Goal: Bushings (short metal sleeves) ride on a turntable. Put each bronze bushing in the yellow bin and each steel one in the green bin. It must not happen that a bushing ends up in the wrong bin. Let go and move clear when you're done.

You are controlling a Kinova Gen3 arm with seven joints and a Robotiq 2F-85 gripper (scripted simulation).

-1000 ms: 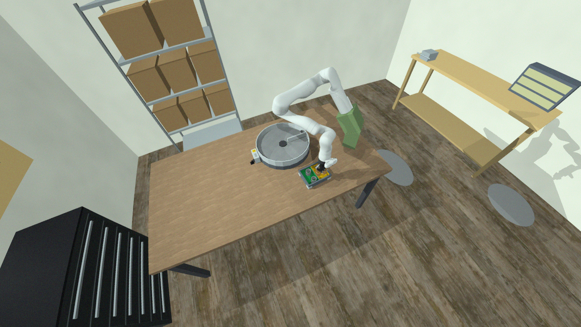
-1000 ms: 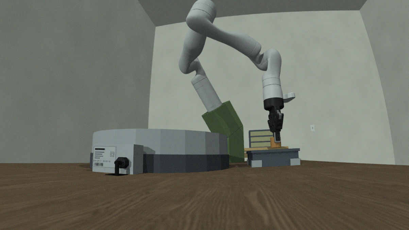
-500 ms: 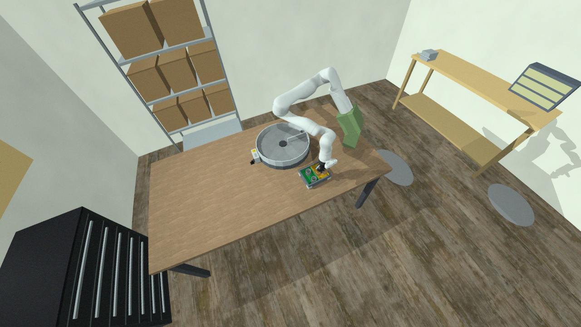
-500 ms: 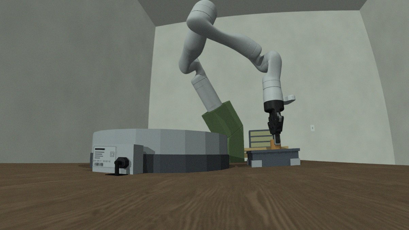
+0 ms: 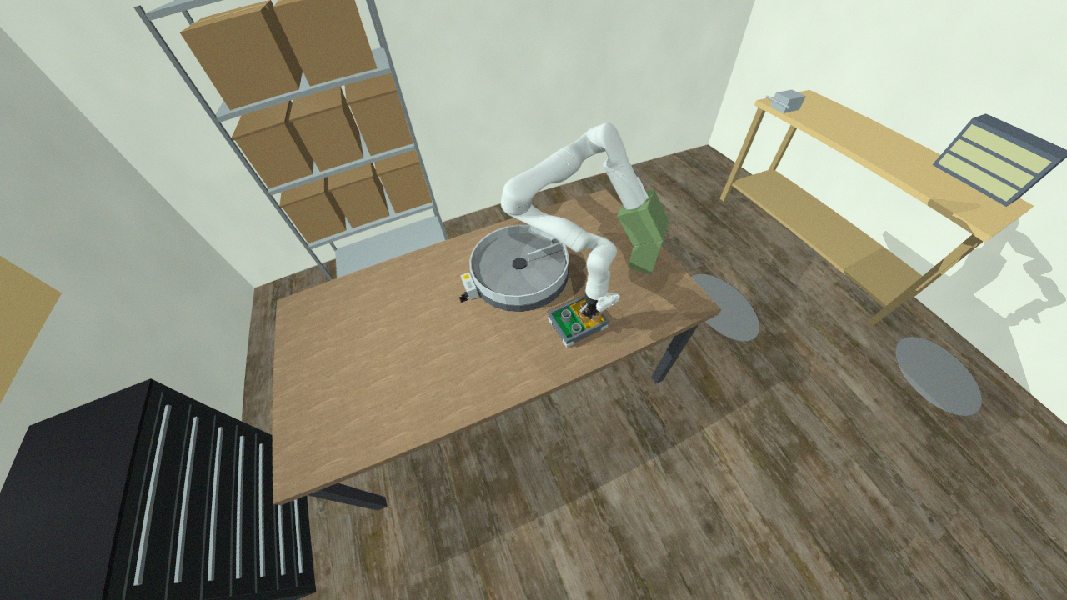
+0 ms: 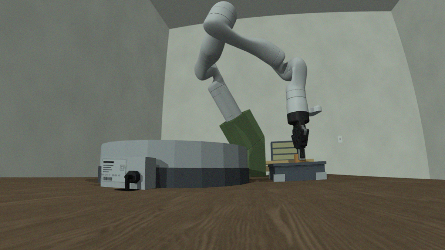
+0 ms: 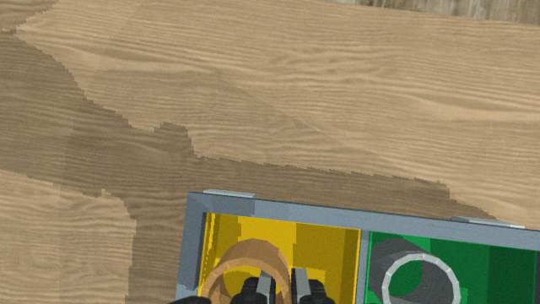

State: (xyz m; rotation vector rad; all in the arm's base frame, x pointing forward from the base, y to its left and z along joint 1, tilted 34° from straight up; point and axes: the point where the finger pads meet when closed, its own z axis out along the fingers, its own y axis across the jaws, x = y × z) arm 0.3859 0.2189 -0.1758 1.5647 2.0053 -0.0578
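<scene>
The bin tray is 6 cm below my hand, 4 cm ahead of it and 3 cm to the right of it. From my hand the other things lie so: grey turntable 38 cm to the right, 15 cm ahead, 3 cm below.
</scene>
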